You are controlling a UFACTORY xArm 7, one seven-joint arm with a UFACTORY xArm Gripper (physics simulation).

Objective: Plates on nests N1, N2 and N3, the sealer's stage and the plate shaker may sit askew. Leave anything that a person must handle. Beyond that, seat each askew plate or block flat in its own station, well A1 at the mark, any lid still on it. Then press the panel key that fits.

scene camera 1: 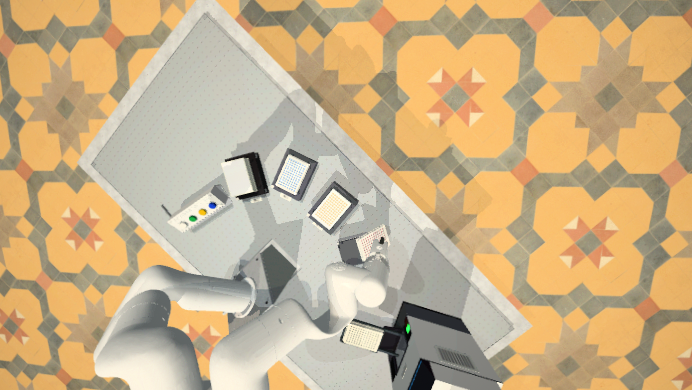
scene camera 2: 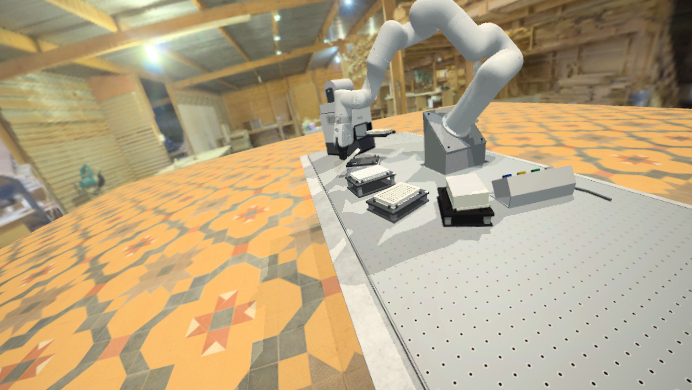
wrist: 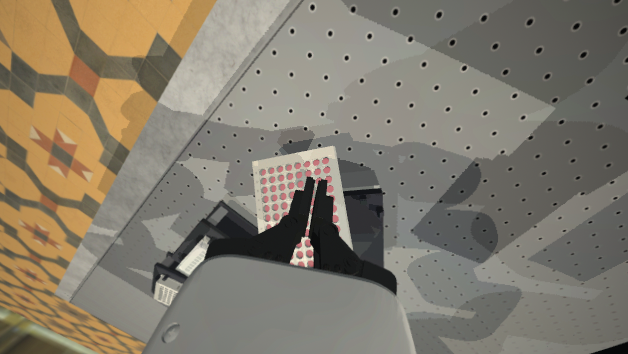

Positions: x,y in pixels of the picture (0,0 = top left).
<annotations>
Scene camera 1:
blue-welled plate: 294,170
white lidded plate: 238,173
cream well plate: 357,334
button box: 215,199
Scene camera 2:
white lidded plate: 466,191
button box: 524,188
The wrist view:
my gripper: 314,190
red-welled plate: 275,179, touched by my gripper
</annotations>
